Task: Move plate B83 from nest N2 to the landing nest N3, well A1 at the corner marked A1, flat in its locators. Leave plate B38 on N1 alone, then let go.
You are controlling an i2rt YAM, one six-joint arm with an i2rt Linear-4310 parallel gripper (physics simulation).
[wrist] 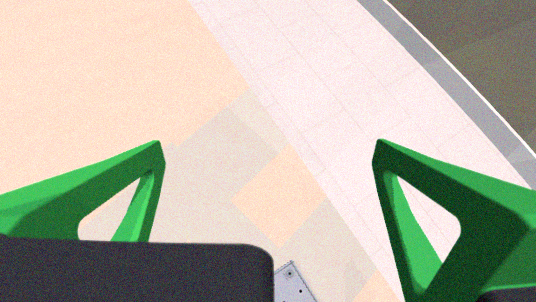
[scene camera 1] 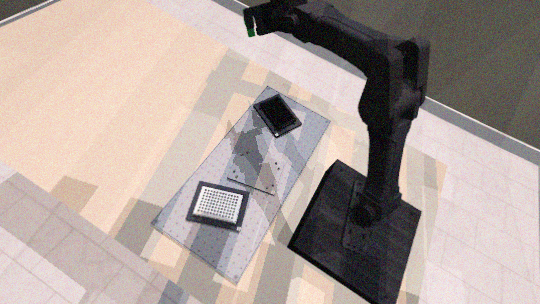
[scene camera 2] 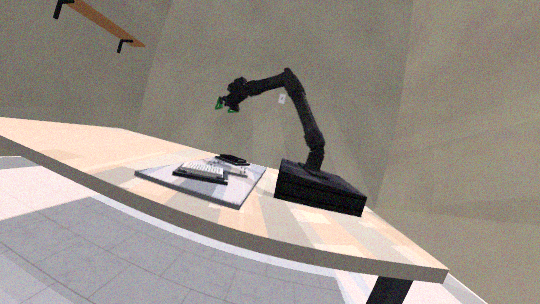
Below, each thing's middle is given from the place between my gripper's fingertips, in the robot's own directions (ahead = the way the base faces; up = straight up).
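I can see that my gripper is far above the nest (scene camera 1: 250,168), and that it is also a fair way past the nest and far to the right of it.
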